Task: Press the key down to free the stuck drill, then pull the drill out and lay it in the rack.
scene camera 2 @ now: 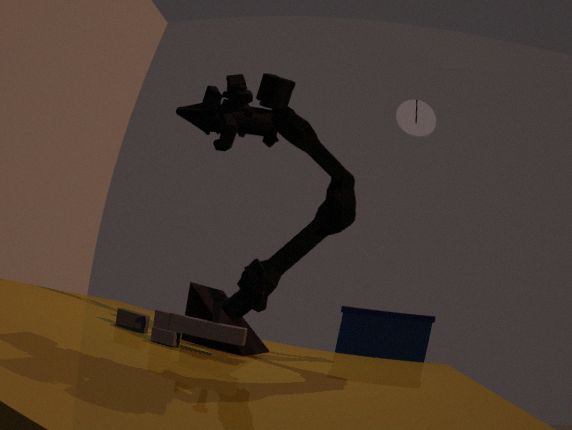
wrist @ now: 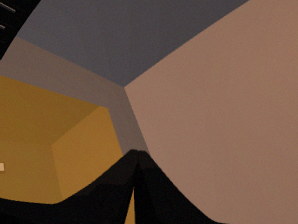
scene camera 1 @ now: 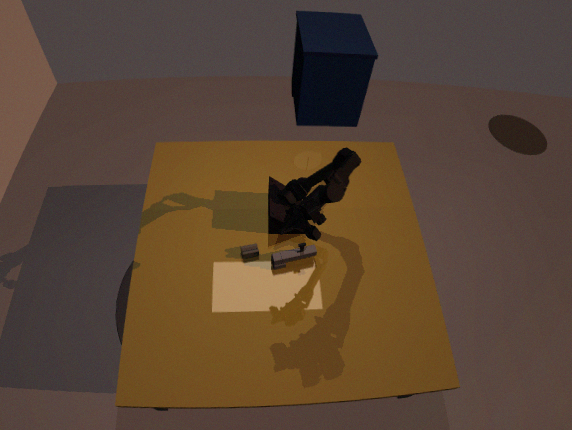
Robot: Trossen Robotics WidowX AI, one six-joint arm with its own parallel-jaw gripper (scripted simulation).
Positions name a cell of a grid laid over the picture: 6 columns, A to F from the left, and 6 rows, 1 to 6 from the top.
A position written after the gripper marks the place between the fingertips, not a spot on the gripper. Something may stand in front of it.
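Gripper (scene camera 2: B2) shut, holding nothing. Gripper also in scene camera 1 (scene camera 1: C4). Gripper in the wrist view (wrist: C5) too.
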